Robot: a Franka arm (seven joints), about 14 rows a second.
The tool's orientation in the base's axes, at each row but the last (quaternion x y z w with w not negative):
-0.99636 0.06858 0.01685 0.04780
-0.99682 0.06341 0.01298 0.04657
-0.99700 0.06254 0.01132 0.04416
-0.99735 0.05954 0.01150 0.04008
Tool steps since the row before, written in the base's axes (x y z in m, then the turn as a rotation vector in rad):
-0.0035 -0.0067 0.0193 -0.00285 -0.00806 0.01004
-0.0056 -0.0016 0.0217 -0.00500 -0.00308 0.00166
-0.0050 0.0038 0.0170 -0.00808 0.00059 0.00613
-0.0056 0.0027 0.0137 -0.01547 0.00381 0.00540
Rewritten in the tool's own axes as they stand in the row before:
-0.0033 0.0053 -0.0198 -0.00214 0.00741 -0.01070
-0.0060 0.0003 -0.0216 -0.00463 0.00353 -0.00184
-0.0059 -0.0046 -0.0165 -0.00826 -0.00010 -0.00591
-0.0063 -0.0031 -0.0133 -0.01595 -0.00234 -0.00479

